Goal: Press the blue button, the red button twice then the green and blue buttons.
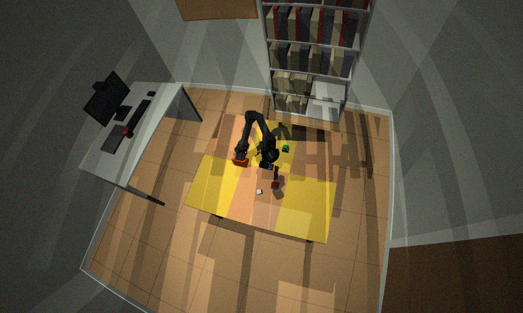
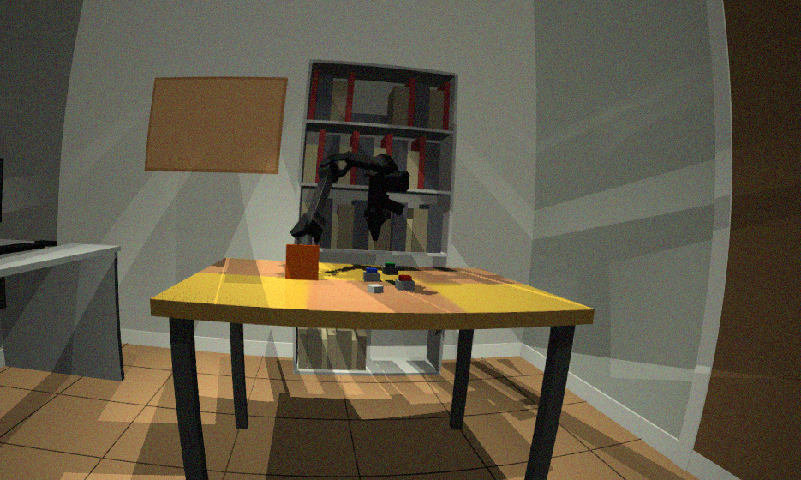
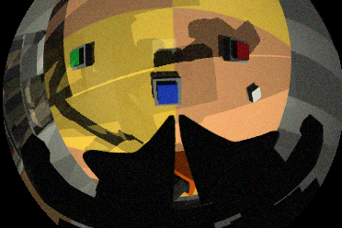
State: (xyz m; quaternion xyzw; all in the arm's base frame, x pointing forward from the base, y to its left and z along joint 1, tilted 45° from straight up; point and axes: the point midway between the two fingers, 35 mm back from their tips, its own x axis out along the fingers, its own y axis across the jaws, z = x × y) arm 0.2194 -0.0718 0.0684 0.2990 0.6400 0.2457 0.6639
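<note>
My gripper tip is 7 cm short of the red button, 14 cm to the left of it and 9 cm above it. Also, from my gripper tip: green button: 9 cm ahead, 18 cm to the left, 9 cm below; then small white block: 3 cm behind, 21 cm to the right, 12 cm below; then blue button: 9 cm below.
</note>
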